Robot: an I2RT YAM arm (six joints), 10 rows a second.
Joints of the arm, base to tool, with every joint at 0 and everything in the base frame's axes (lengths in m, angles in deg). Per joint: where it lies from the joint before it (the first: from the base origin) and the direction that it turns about. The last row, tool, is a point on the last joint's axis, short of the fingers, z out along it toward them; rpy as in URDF.
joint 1: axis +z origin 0 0 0.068
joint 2: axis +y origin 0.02 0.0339 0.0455
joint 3: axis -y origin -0.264 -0.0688 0
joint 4: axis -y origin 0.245 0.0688 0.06
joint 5: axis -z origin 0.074 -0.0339 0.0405
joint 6: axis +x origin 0.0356 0 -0.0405
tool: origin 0 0 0 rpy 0 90 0
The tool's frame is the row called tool.
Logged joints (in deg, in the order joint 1, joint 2, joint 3, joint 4, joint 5, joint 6), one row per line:
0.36 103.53 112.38 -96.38 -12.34 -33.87
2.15 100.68 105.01 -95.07 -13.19 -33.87
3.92 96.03 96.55 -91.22 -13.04 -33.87
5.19 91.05 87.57 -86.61 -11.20 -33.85
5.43 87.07 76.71 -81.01 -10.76 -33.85
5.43 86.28 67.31 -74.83 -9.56 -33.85
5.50 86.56 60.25 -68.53 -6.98 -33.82
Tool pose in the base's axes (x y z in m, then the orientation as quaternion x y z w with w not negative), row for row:
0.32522 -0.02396 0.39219 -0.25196 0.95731 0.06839 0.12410
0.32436 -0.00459 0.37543 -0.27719 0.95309 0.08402 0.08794
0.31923 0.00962 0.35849 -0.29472 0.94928 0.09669 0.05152
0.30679 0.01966 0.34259 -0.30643 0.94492 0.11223 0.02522
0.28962 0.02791 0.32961 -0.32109 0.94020 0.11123 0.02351
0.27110 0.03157 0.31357 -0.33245 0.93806 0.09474 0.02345
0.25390 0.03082 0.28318 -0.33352 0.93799 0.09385 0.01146
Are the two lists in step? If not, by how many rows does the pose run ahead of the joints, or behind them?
The pose runs 2 rows behind the joints: the pose in row i belongs to the joints in row i - 2.
